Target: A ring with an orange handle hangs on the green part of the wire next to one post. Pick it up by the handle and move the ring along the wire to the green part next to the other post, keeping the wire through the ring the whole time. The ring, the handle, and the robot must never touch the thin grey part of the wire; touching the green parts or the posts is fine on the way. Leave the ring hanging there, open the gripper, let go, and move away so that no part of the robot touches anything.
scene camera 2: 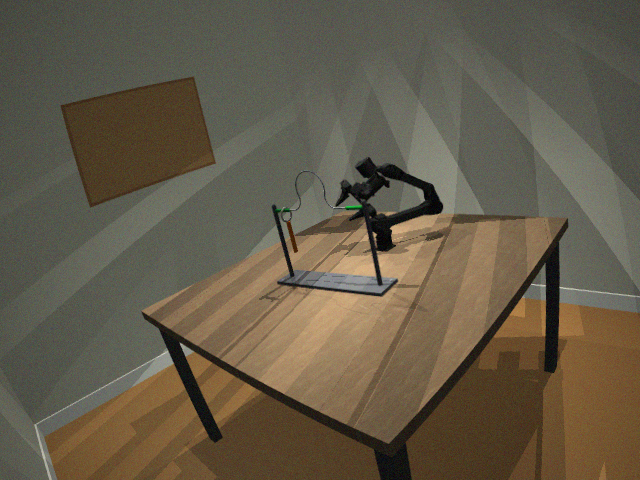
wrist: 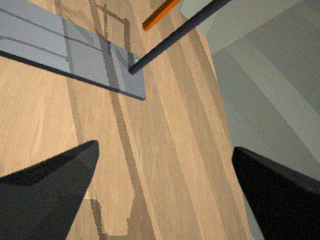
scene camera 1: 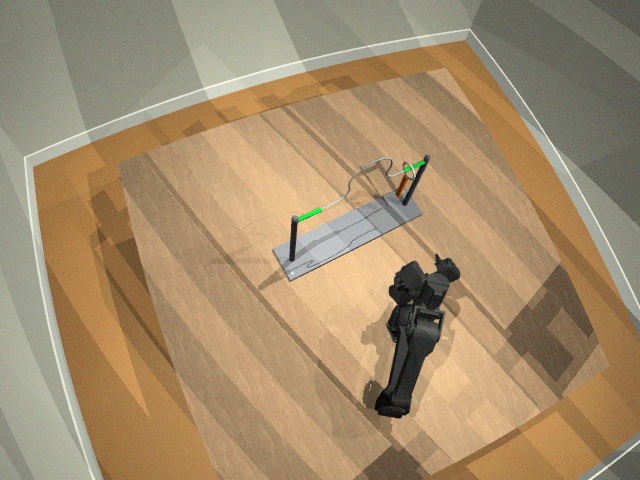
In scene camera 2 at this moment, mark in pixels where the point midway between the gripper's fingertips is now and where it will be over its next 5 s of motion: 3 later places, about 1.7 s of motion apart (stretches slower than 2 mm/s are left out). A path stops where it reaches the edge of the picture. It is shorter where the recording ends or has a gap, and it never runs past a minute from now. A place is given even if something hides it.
The gripper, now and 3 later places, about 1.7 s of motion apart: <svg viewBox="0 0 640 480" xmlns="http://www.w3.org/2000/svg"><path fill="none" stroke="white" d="M342 213L300 246L297 246L288 251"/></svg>
